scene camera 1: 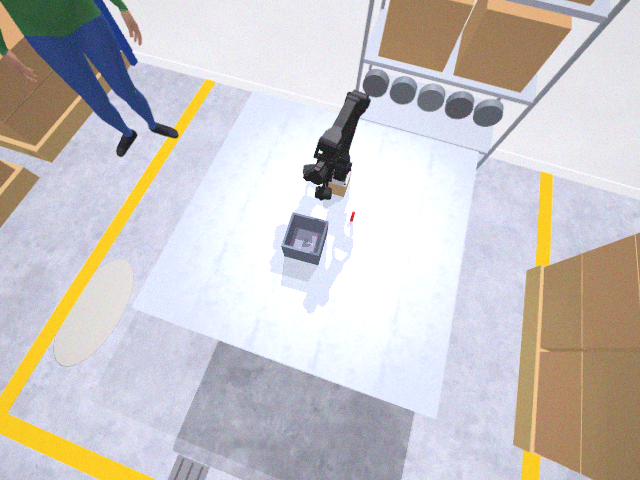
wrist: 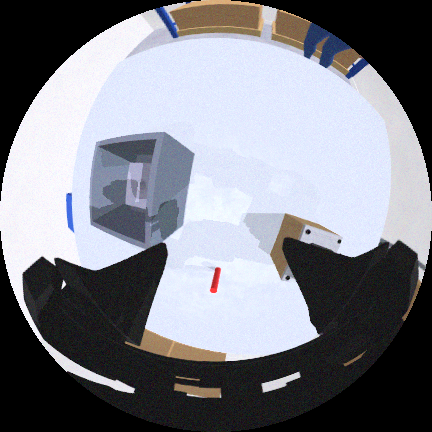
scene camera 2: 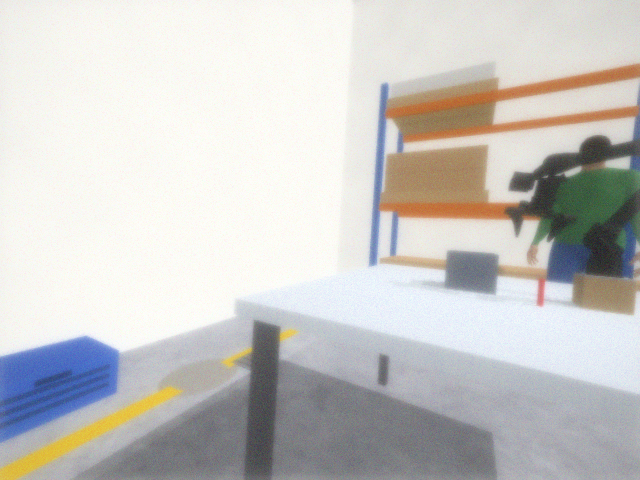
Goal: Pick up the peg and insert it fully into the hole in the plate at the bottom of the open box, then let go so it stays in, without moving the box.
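Places are measured from the arm's base along level axes (x ahead, y left, z up), in millimetres.
Where they show: gripper, fingertip midpoint: [wrist: 225,247] [scene camera 2: 531,239]; arm's base at its link origin: [scene camera 1: 340,174] [scene camera 2: 604,275].
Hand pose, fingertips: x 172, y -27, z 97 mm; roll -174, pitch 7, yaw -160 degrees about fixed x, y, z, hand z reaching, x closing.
Things, the pixels of their top centre, and the offset from my fingertips. Level surfaces: height alone.
- red peg at its top centre: [wrist: 212,290] [scene camera 2: 541,279] [scene camera 1: 353,212] 20 mm back, 153 mm left, 116 mm down
- open grey box at its top centre: [wrist: 112,187] [scene camera 1: 305,233] [scene camera 2: 470,252] 178 mm ahead, 5 mm left, 58 mm down
- pale plate at its top centre: [wrist: 140,185] [scene camera 1: 305,240] 178 mm ahead, 5 mm left, 135 mm down
- table at its surface level: 196 mm down
The red peg [scene camera 1: 352,217] [scene camera 2: 540,292] [wrist: 215,280] stands upright on the table, apart from the box. The open grey box [scene camera 1: 300,255] [scene camera 2: 471,271] [wrist: 172,185] stands upright on the table; in the wrist view it is left of the peg. A pale plate [wrist: 132,175] lies at its bottom, with a dark spot that may be the hole, partly in shadow. My gripper [scene camera 1: 333,187] [scene camera 2: 534,237] [wrist: 225,247] is open and empty, high above the table. In the wrist view the peg shows between and below the two fingertips.
A brown block [scene camera 1: 338,190] [scene camera 2: 603,293] [wrist: 290,227] with a white face and dark round spots stands on the table [scene camera 1: 392,310] [scene camera 2: 361,299] [wrist: 225,90], near the arm and under the gripper in scene view 1. A person in green stands beyond the table. Shelves and cartons surround it.
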